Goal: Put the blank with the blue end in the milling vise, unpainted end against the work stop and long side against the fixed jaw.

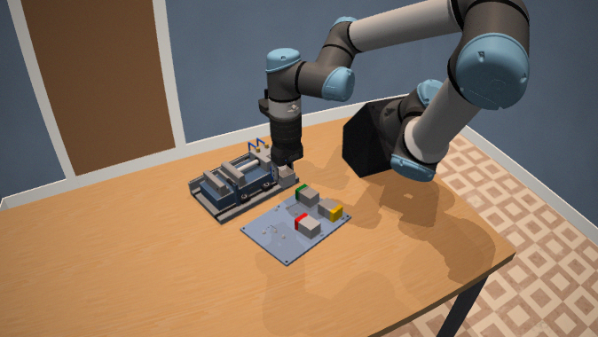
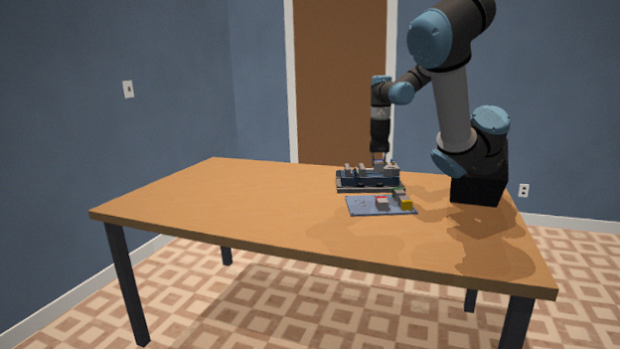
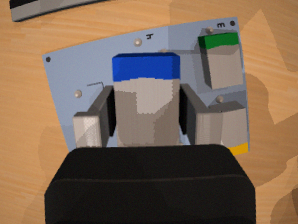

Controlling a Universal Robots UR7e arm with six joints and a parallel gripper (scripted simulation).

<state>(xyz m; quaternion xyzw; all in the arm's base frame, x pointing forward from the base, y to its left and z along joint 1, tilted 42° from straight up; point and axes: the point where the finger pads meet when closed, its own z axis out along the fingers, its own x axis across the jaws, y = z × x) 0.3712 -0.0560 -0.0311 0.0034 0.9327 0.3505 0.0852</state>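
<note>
My hand is 14 cm short of the fixed jaw, 16 cm to the left of it and 9 cm above it. Also, from my hand: green-ended blank (9 cm behind, 2 cm to the right, 14 cm below); blue-ended blank (2 cm below); red-ended blank (2 cm behind, 9 cm to the left, 14 cm below).
</note>
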